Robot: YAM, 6 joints.
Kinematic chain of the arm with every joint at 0, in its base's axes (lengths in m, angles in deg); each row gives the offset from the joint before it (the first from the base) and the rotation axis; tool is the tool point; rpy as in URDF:
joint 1: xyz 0 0 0.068 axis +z
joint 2: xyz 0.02 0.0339 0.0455 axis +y
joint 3: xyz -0.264 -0.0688 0 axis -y
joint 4: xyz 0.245 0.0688 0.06 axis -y
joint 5: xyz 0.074 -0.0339 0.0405 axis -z
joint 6: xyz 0.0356 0 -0.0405 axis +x
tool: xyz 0 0 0 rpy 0 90 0
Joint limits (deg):
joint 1: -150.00..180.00
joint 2: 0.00..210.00
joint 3: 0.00..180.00
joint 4: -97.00..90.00
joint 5: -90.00..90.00
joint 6: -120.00..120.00
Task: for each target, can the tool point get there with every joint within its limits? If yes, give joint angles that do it. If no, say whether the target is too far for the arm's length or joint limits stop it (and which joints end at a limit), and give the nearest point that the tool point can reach.
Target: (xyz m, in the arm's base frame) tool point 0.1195 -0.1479 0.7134
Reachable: yes | joints -53.70 104.88 161.52 24.07 -14.17 -5.84
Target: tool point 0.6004 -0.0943 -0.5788
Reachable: no: too far | nearest point 0.4385 -0.0689 -0.3231 | short by 0.304 m
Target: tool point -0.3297 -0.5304 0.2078
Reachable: yes | joints -123.62 161.34 153.06 0.39 -32.58 83.97
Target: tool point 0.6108 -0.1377 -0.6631
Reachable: no: too far | nearest point 0.4209 -0.0949 -0.3307 | short by 0.385 m
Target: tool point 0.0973 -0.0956 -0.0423
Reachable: yes | joints -34.68 150.92 42.42 -52.56 40.83 4.92
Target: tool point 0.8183 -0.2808 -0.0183
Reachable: no: too far | nearest point 0.6038 -0.2072 0.0171 | short by 0.230 m
